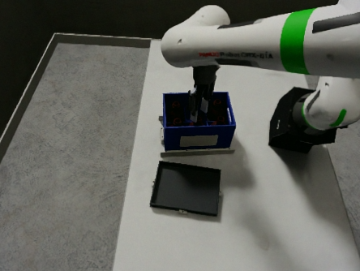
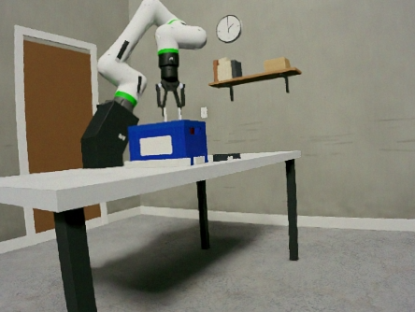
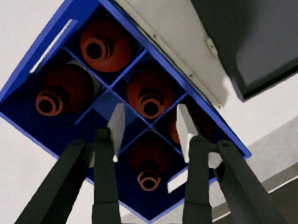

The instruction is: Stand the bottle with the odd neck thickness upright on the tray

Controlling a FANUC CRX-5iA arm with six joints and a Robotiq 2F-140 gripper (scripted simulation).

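Now: hand 40 mm to the left of the crate and 130 mm above it. Round my hand: dark tray (40 mm ahead, 220 mm to the left, 200 mm below).
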